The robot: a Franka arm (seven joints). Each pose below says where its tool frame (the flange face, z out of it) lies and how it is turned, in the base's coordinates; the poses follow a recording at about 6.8 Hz.
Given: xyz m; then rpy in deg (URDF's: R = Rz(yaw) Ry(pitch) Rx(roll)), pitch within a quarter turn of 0, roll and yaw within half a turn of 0.
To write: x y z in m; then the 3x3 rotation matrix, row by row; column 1 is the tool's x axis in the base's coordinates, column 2 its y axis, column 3 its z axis. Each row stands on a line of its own. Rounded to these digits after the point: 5 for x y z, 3 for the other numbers.
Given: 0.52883, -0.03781, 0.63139, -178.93, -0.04, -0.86
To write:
0.52883, -0.03781, 0.63139
1.000, -0.015, 0.001
-0.015, -1.000, 0.019
0.001, -0.019, -1.000

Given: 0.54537, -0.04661, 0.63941, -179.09, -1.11, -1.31
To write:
0.54537, -0.04661, 0.63941
1.000, -0.023, 0.020
-0.023, -1.000, 0.015
0.019, -0.016, -1.000

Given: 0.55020, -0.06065, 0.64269, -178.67, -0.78, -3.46
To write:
0.55020, -0.06065, 0.64269
0.998, -0.060, 0.015
-0.060, -0.998, 0.022
0.014, -0.023, -1.000

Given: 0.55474, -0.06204, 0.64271, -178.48, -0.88, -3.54
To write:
0.55474, -0.06204, 0.64271
0.998, -0.061, 0.017
-0.062, -0.998, 0.026
0.015, -0.027, -1.000

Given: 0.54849, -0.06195, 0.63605, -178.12, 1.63, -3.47
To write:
0.54849, -0.06195, 0.63605
0.998, -0.061, -0.026
-0.061, -0.998, 0.034
-0.028, -0.033, -0.999

